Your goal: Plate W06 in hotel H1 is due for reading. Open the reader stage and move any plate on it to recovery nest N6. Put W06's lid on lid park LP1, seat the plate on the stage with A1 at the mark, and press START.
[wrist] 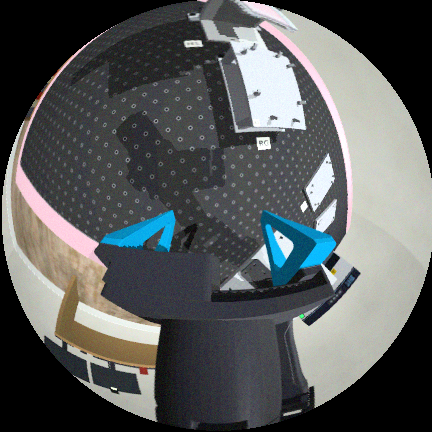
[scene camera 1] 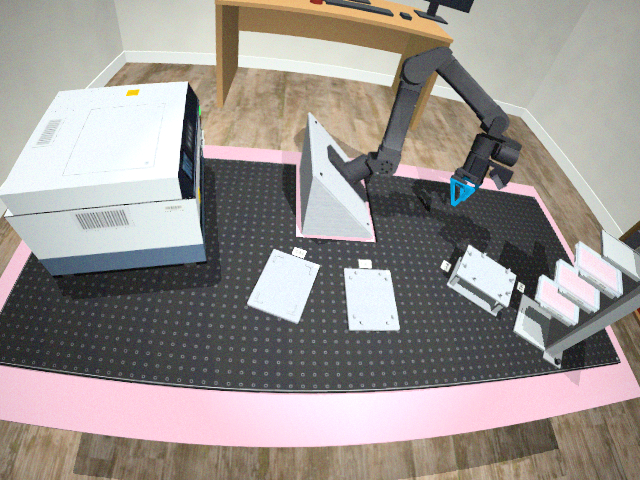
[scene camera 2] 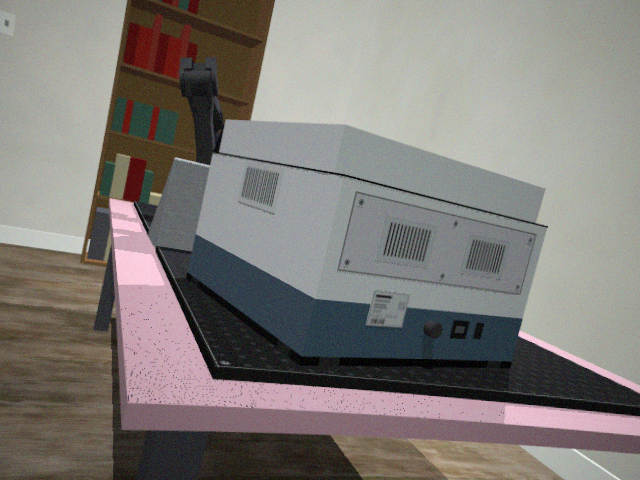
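Seen in the pictures: gripper, fingertip midpoint: (wrist: 217,214) (scene camera 1: 457,202); arm's base at its link origin: (scene camera 1: 346,175).
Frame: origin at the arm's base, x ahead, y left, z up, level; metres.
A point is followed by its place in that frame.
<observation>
My gripper (scene camera 1: 461,200) @(x 0.088, y 0.320, z 0.027 m) (wrist: 217,214) @(x 0.088, y 0.320, z 0.027 m) is open, with no object between its blue fingers. It hangs above the black board's back right part, behind the RG stand (scene camera 1: 481,279) @(x 0.322, y 0.343, z -0.016 m) (wrist: 270,87) @(x 0.285, y 0.368, z -0.016 m). The hotel (scene camera 1: 594,316) @(x 0.496, y 0.542, z 0.108 m) stands at the far right in scene camera 1, with several pink plates (scene camera 1: 557,299) @(x 0.420, y 0.509, z 0.053 m) stacked on its levels; I cannot read which is W06. The white reader (scene camera 1: 118,149) @(x 0.219, y -0.522, z 0.202 m) (scene camera 2: 268,227) @(x -0.040, y -0.673, z 0.060 m) (wrist: 336,287) @(x 0.157, y -0.379, z 0.145 m) is at the left, and no stage shows outside it. Two low white nests, one tilted (scene camera 1: 284,285) @(x 0.336, y -0.161, z -0.064 m) and one straight (scene camera 1: 371,299) @(x 0.361, y 0.046, z -0.066 m), lie in the middle; their labels are too small to read.
The grey wedge-shaped arm base (scene camera 1: 330,201) @(x 0.159, y -0.065, z 0.044 m) (scene camera 2: 181,206) @(x -0.084, y -0.127, z 0.019 m) stands between the reader and the gripper. The black perforated board (scene camera 1: 232,356) @(x 0.510, y -0.265, z -0.076 m) lies on the pink table (scene camera 1: 320,413) @(x 0.620, y -0.082, z -0.089 m) (scene camera 2: 149,335) @(x -0.167, y -0.719, z -0.089 m). A wooden desk (scene camera 1: 320,25) is behind, and a bookshelf (scene camera 2: 261,67) shows in scene camera 2.
</observation>
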